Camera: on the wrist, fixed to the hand. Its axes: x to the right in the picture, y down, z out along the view.
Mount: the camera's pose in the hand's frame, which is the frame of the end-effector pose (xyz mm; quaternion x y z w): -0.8 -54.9 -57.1 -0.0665 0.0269 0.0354 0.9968
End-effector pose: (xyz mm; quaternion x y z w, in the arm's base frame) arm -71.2 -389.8 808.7 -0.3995 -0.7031 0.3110 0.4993
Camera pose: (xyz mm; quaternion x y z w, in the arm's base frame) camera -30.6 -415.1 871.8 -0.4647 -0.6940 0.2702 0.4790
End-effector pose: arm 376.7 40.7 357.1 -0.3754 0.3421 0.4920 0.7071
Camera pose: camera 422.2 -22.0 340.8 -0.4223 0.3406 0.5281 0.6532
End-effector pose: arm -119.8 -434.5 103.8 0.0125 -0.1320 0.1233 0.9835
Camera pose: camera -92.4 -484.6 48.9 -0.0609 -0.1138 0.1493 0.9803
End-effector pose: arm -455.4 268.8 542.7 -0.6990 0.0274 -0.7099 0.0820
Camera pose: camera -516.6 318.7 549.1 -0.6821 0.1015 -0.7217 0.0596
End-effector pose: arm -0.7 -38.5 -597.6 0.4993 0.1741 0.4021 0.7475
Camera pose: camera -15.5 -14.3 -671.5 0.4433 0.1492 0.4523 0.7594
